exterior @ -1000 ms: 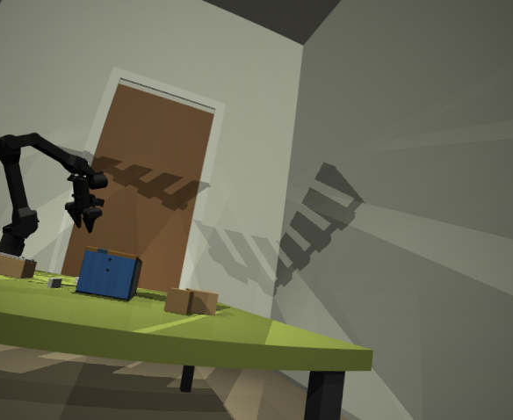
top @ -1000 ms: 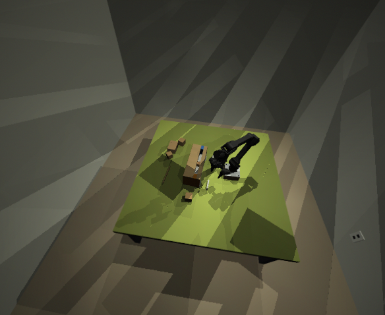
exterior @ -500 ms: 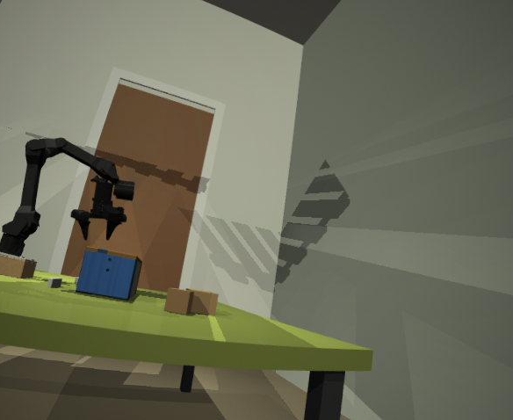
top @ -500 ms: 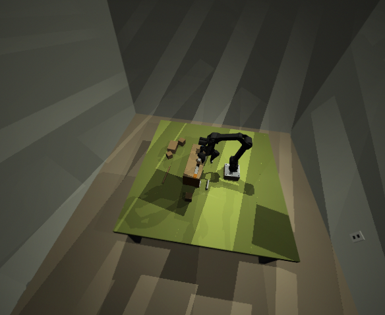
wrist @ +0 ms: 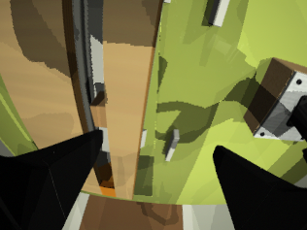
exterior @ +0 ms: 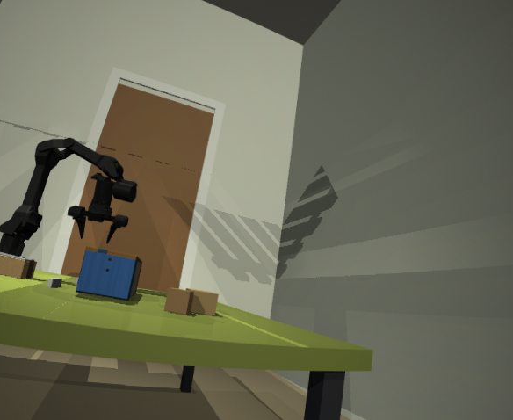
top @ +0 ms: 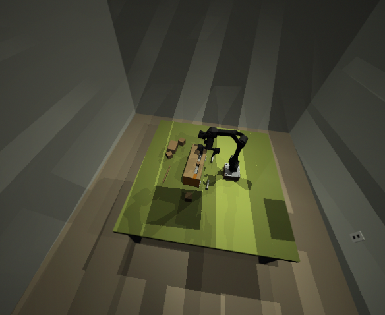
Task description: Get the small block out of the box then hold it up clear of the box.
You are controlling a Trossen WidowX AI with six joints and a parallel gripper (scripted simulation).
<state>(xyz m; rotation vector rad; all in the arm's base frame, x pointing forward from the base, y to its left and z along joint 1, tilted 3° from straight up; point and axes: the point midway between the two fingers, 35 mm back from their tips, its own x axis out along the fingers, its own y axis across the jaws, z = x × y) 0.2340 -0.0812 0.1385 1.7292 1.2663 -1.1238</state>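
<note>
Right now the clear-fronted box is 5 cm ahead of my gripper tip, 1 cm to the left of it and 10 cm below it. Also, from my gripper tip: brown block: 7 cm ahead, 2 cm to the left, 7 cm below; thin stick: 36 cm ahead, 7 cm to the left, 15 cm below.
</note>
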